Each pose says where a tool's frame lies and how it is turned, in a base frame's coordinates. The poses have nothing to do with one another.
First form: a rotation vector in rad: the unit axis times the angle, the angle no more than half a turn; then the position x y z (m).
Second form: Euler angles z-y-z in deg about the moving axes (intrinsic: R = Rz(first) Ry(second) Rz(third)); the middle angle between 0 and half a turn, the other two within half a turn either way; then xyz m. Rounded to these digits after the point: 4 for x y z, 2 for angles.
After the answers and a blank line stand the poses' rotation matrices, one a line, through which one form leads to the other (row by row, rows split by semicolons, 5 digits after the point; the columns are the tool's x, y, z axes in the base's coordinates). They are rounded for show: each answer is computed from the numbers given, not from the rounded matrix.
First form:
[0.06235 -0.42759 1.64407 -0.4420 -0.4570 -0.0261]
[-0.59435 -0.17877 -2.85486 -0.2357 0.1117 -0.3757]
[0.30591 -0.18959 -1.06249 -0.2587 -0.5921 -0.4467]
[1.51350 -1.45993 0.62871 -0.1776 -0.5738 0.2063]
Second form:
[-123.96 22.02 -140.55 -0.4420 -0.4570 -0.0261]
[23.19 24.38 169.71 -0.2357 0.1117 -0.3757]
[-152.54 19.65 91.04 -0.2587 -0.5921 -0.4467]
[-104.75 117.02 163.18 -0.1776 -0.5738 0.2063]

-0.12723 -0.96952 -0.20940; 0.94869 -0.05734 -0.31097; 0.28948 -0.23822 0.92706
-0.89411 0.23789 0.37944; -0.18870 -0.96849 0.16255; 0.40615 0.07374 0.91083
0.47616 0.82717 -0.29842; -0.87934 0.45024 -0.15508; 0.00608 0.33626 0.94175
0.16903 -0.95915 -0.22685; -0.49423 0.11664 -0.86147; 0.85274 0.25773 -0.45433

